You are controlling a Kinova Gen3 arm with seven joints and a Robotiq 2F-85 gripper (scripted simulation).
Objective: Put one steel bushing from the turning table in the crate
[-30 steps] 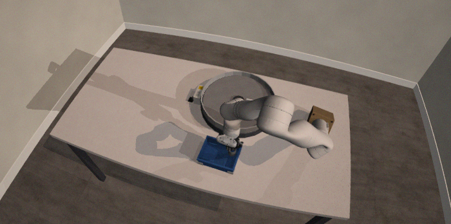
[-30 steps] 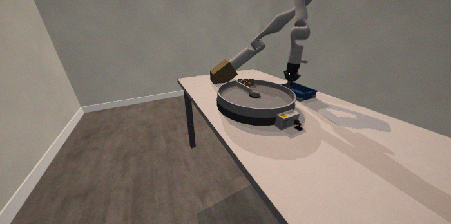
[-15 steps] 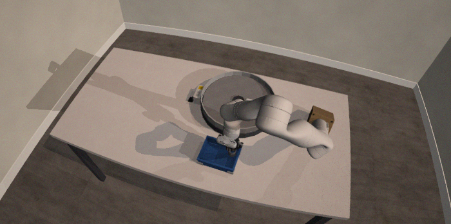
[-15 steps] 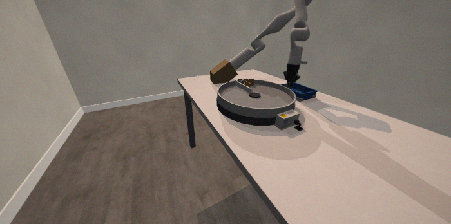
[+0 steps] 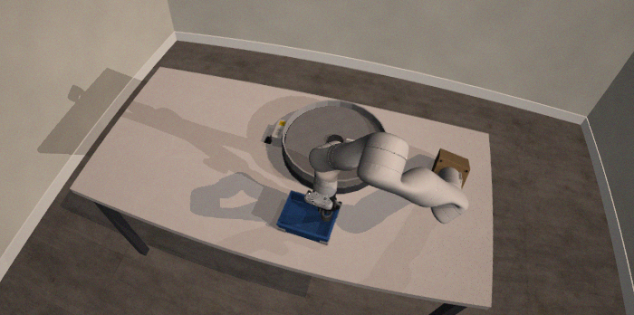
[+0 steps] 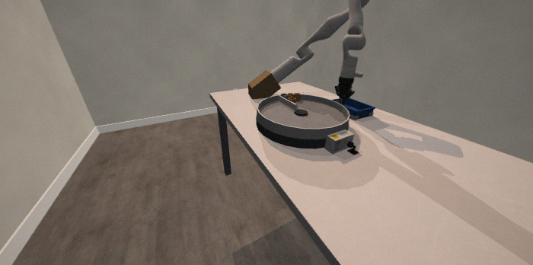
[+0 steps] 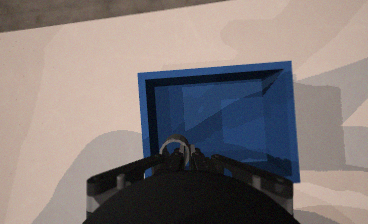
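My gripper is now 40 mm short of the blue crate, 30 mm to the right of it and 30 mm above it. From my hand the other things lie so: turning table: 310 mm to the right, 50 mm ahead.
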